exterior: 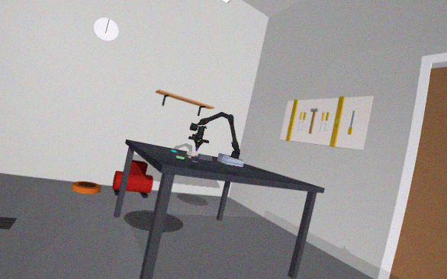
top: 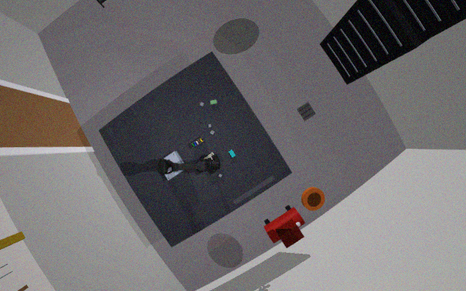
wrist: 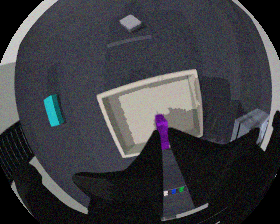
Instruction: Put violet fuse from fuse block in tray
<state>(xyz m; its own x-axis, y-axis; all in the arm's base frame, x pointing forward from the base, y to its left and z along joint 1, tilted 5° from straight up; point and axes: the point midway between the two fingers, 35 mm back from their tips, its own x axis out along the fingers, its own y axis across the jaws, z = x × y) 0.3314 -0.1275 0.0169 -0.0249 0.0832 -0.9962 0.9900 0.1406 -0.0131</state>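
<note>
My gripper tip is 10 mm above the violet fuse. From my gripper tip the other things lie so: blue fuse (50 mm behind, 190 mm to the left, 40 mm below); then white fuse (30 mm behind, 190 mm to the left, 40 mm below); then cream tray (60 mm below).
</note>
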